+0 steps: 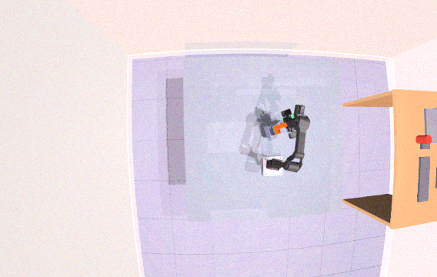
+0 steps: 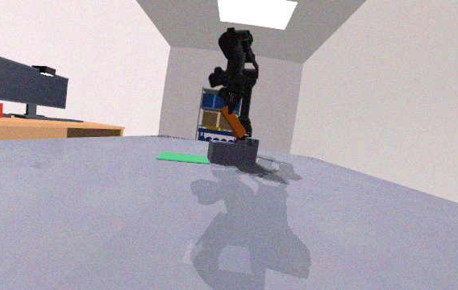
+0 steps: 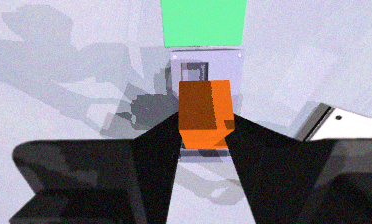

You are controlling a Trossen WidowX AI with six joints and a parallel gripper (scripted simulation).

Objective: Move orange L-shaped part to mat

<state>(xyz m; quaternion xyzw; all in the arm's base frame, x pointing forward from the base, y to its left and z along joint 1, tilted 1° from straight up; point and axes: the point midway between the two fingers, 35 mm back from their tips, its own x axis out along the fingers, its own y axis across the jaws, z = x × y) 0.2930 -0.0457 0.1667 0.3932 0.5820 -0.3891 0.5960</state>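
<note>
My gripper tip is 4 cm short of the green mat, 12 cm to the left of it and 17 cm above it. Round my gripper tip: orange L-shaped part: 3 cm behind, 2 cm to the left, 3 cm below.
</note>
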